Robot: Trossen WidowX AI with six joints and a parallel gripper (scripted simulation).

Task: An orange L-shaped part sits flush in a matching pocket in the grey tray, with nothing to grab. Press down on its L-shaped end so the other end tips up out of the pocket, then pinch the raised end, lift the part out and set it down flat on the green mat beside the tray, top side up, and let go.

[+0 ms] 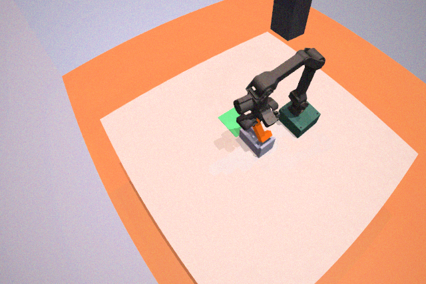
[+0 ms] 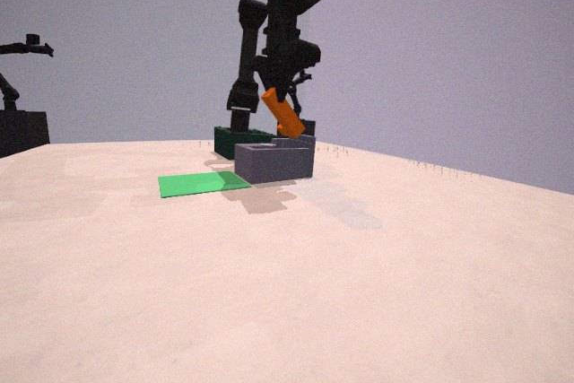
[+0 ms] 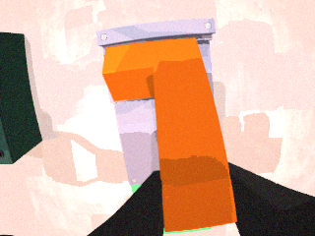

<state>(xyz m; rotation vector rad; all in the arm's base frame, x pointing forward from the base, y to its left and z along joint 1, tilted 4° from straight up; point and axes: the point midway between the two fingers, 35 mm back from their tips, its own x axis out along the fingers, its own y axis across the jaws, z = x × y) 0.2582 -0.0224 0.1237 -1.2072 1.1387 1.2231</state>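
Right now the green mat is 17 cm below my gripper tip, 15 cm to the right of it and 1 cm behind it. The rest, counted from my gripper tip: orange L-shaped part 3 cm to the left, 3 cm below, 2 cm behind.
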